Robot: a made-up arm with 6 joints.
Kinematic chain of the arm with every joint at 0, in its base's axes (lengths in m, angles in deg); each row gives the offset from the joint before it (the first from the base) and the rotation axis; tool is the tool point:
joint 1: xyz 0 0 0.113 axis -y
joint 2: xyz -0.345 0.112 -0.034 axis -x
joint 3: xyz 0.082 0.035 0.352 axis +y
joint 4: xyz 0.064 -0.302 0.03 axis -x
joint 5: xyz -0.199 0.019 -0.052 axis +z
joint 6: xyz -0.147 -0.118 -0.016 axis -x
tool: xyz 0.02 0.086 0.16
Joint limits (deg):
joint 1: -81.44..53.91
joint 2: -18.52..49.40
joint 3: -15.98..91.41
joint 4: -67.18..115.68
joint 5: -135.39..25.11
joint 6: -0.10..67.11
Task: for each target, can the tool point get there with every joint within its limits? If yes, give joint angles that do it. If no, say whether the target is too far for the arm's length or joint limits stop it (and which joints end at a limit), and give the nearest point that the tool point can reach.
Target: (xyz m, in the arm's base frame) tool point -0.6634 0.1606 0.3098
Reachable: yes | joints 40.74 22.57 43.18 -25.86 -19.48 30.52
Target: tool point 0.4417 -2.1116 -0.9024
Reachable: no: too far | nearest point -0.2832 -0.3528 -0.1781 | short by 2.036 m
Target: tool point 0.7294 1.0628 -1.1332
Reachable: no: too far | nearest point 0.4691 0.3780 0.2544 | short by 1.569 m
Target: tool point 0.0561 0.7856 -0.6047
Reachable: no: joint limits stop it (at a limit: joint 1, joint 2, joint 3, joint 6) | nearest point -0.4466 0.3013 -0.0854 | short by 0.870 m
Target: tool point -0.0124 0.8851 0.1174
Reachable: no: joint limits stop it (at a limit: joint 2, joint 3, joint 6) | nearest point -0.3890 0.4400 0.2510 | short by 0.598 m
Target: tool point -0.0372 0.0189 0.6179
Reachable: yes | joints -43.76 7.18 34.14 25.57 -81.04 47.84
